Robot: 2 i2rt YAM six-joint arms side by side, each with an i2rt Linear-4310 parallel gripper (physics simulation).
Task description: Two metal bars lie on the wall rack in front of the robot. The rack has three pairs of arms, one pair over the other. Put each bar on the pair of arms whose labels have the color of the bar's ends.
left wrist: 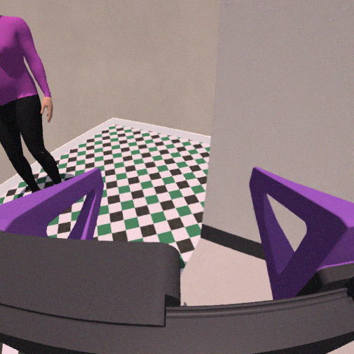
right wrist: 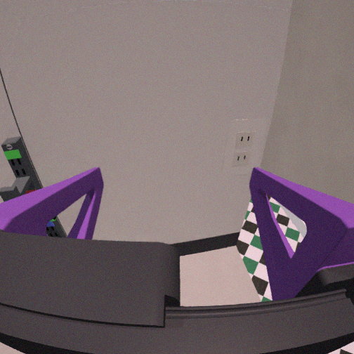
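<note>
My left gripper (left wrist: pixel 176 175) is open, with nothing between its purple fingers. The rack and the bars do not show in the left wrist view. My right gripper (right wrist: pixel 176 175) is open and empty, facing bare wall. The dark wall rack (right wrist: pixel 19 168) shows in part at the left edge of the right wrist view, beyond the left finger. Its upright carries a green label (right wrist: pixel 12 154) at the top, part of a red label (right wrist: pixel 31 192) lower down and a blue label (right wrist: pixel 50 224) near the bottom. A small green patch (right wrist: pixel 53 219) is beside the blue one; I cannot tell whether it is a bar end. The finger hides much of the rack.
A person (left wrist: pixel 20 65) in a purple top stands at the left on the checkered floor (left wrist: pixel 150 175). The grey wall (left wrist: pixel 285 100) (right wrist: pixel 150 100) has power outlets (right wrist: pixel 244 139) right of the rack. A pale table top (left wrist: pixel 225 275) (right wrist: pixel 215 280) lies below the grippers.
</note>
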